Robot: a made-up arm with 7 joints. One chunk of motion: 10 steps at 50 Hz.
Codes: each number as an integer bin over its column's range. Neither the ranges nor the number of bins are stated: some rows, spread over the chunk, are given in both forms.
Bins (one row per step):
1: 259 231 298 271 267 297
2: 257 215 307 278 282 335
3: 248 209 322 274 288 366
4: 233 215 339 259 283 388
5: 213 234 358 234 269 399
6: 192 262 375 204 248 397
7: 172 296 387 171 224 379
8: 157 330 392 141 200 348
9: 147 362 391 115 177 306
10: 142 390 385 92 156 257
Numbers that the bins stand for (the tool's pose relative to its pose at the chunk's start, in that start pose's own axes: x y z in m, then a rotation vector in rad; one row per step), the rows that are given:
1: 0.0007 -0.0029 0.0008 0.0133 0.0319 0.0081
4: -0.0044 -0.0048 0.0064 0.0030 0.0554 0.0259
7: -0.0163 0.0048 0.0130 -0.0728 -0.0312 0.0242
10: -0.0222 0.0158 0.0127 -0.1408 -0.1310 0.0003
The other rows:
2: 0.0003 -0.0048 0.0021 0.0194 0.0539 0.0156
3: -0.0015 -0.0055 0.0041 0.0159 0.0627 0.0216
5: -0.0083 -0.0025 0.0090 -0.0185 0.0348 0.0281
6: -0.0124 0.0008 0.0114 -0.0443 0.0040 0.0277
8: -0.0193 0.0087 0.0137 -0.0986 -0.0665 0.0181
9: -0.0212 0.0125 0.0136 -0.1210 -0.1002 0.0099

